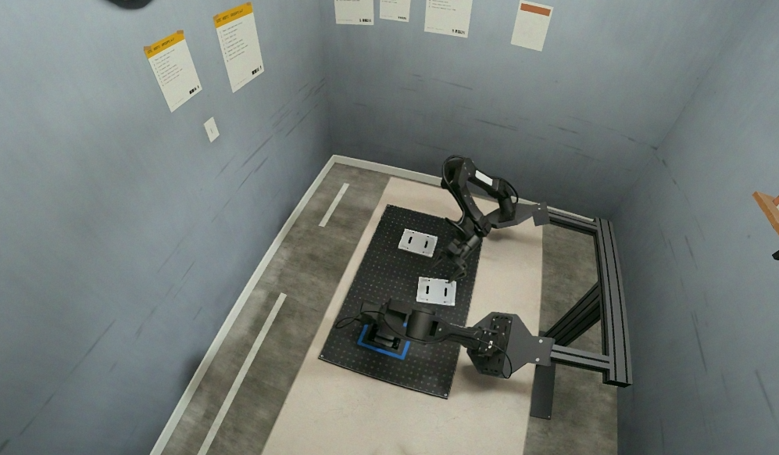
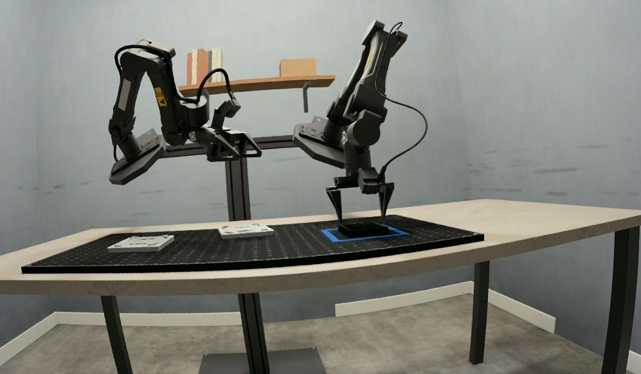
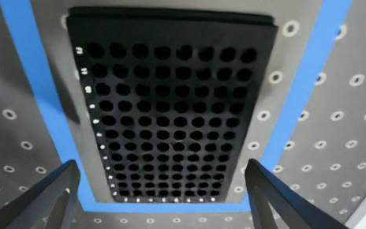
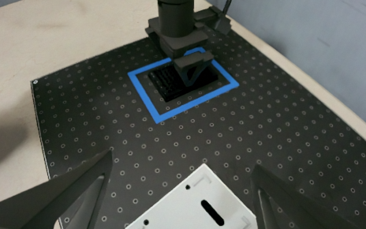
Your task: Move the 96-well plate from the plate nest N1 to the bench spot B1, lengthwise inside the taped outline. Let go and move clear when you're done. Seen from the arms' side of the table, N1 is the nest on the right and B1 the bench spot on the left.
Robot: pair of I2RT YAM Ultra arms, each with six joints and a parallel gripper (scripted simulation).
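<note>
My left gripper is now 1 cm short of the black 96-well plate and 2 cm above it.
</note>
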